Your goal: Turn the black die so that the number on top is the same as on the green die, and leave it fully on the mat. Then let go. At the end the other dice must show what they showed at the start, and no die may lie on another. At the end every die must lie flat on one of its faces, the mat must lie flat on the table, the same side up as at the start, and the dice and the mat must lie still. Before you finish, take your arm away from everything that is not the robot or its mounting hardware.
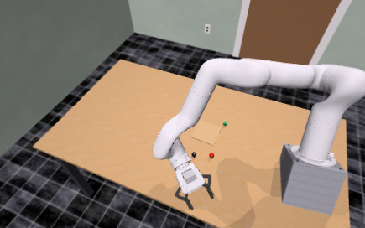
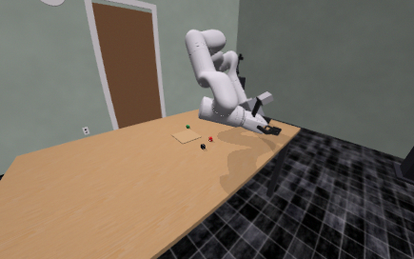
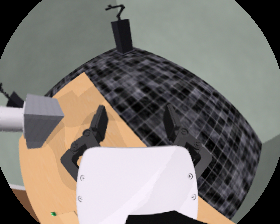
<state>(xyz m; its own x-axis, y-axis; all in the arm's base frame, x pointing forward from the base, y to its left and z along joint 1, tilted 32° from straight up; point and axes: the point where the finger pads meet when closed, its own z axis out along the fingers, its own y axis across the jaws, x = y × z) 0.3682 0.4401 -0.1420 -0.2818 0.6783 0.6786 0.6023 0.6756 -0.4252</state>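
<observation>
The green die is 70 mm ahead of my hand, 560 mm to the right of it and 180 mm below it. Also, from my hand: black die 150 mm ahead, 280 mm to the right, 180 mm below; then red die 70 mm ahead, 320 mm to the right, 180 mm below; then tan mat 150 mm ahead, 460 mm to the right, 180 mm below.
</observation>
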